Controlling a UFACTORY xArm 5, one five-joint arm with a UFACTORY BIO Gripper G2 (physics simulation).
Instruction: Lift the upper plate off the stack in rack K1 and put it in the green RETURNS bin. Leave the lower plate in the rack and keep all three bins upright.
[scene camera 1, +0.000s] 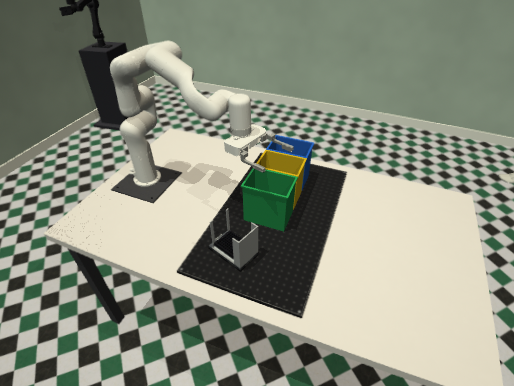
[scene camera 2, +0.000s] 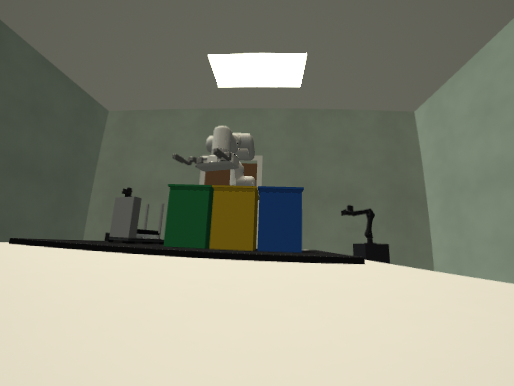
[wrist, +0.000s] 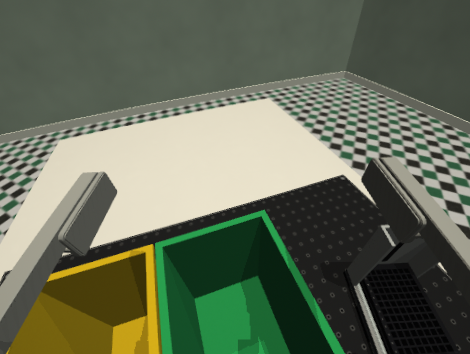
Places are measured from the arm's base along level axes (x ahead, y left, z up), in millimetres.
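Pixels of known places: hand at its tool point: (scene camera 1: 274, 157) (scene camera 2: 197, 156) (wrist: 238, 204); arm's base at its link origin: (scene camera 1: 147, 178).
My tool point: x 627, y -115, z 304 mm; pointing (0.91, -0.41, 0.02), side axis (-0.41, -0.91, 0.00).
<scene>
For each thing: its top centre in the pictures, then the offset to it from my tool point. "*": a spot on its surface instead. Level surfaces: height alone.
- Rack K1 at its top centre: (wrist: 461, 287) (scene camera 1: 231, 222) (scene camera 2: 143, 201) 96 mm back, 201 mm right, 147 mm down
- black gridded plate at its top centre: (wrist: 404, 306) (scene camera 1: 234, 244) (scene camera 2: 137, 229) 87 mm back, 206 mm right, 250 mm down
- green bin at its top centre: (wrist: 238, 309) (scene camera 2: 198, 191) (scene camera 1: 269, 181) 14 mm back, 13 mm left, 118 mm down
- yellow bin at its top centre: (scene camera 2: 238, 192) (scene camera 1: 280, 162) 1 mm ahead, 144 mm left, 118 mm down
- blue bin at its top centre: (scene camera 2: 279, 193) (scene camera 1: 290, 145) 17 mm ahead, 276 mm left, 118 mm down
- black perforated board at a spot on its surface: (wrist: 310, 215) * 122 mm ahead, 224 mm right, 297 mm down
- cream table at its surface level: 310 mm down
Rack K1 (scene camera 1: 248, 247) (scene camera 2: 124, 217) (wrist: 367, 257) has a grey slotted end and two thin posts, and stands beside the green bin. A black gridded plate (scene camera 1: 227, 243) (scene camera 2: 148, 232) (wrist: 410, 305) lies low in it; I cannot tell the upper plate from the lower one. The green bin (scene camera 1: 267, 207) (scene camera 2: 189, 217) (wrist: 225, 265), yellow bin (scene camera 1: 282, 161) (scene camera 2: 234, 218) (wrist: 100, 295) and blue bin (scene camera 1: 300, 145) (scene camera 2: 280, 220) stand upright in a row. My gripper (scene camera 1: 278, 159) (scene camera 2: 196, 154) (wrist: 242, 200) is open and empty, above the level of the bin rims and away from the rack.
The bins and rack stand on a black perforated board (scene camera 1: 295, 260) (scene camera 2: 75, 243) (wrist: 310, 215) on the cream table (scene camera 1: 400, 260) (scene camera 2: 250, 320) (wrist: 175, 170). The green bin's walls rise well above the plate's level. A black arm (scene camera 1: 97, 25) (scene camera 2: 369, 220) stands on a pedestal away from the table.
</scene>
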